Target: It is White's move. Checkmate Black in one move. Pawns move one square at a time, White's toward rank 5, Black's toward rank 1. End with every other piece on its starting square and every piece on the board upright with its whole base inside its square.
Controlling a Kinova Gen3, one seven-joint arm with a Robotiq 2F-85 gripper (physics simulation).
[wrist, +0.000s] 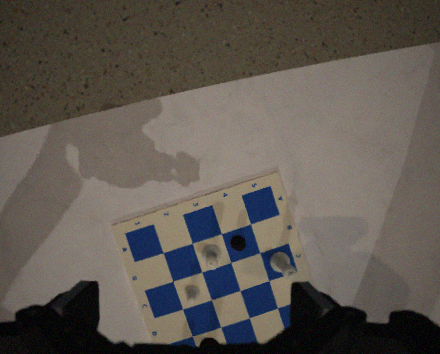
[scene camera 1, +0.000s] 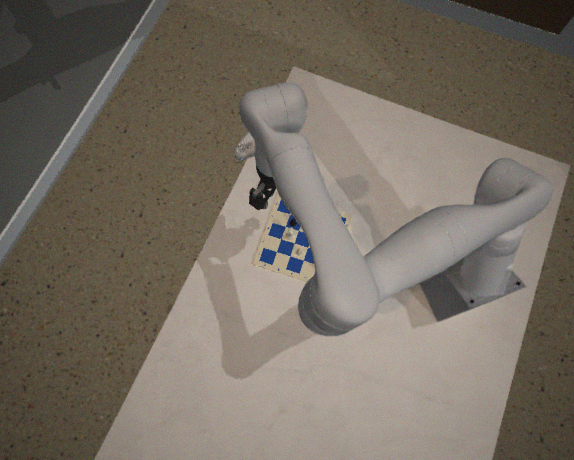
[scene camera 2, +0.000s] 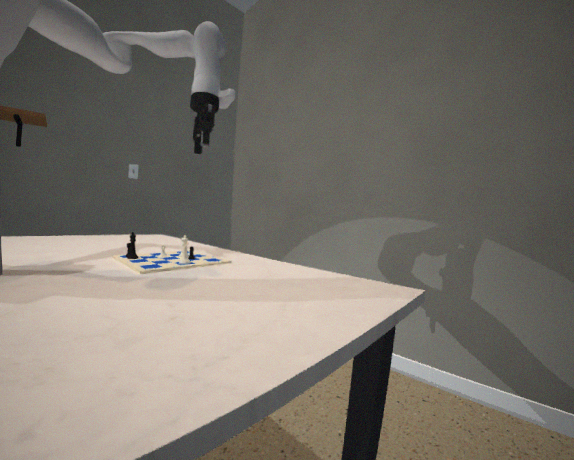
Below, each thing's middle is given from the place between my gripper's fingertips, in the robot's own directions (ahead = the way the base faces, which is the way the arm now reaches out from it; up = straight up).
The cream board (scene camera 2: 146,263) lies 80 mm behind my hand and 280 mm below it.
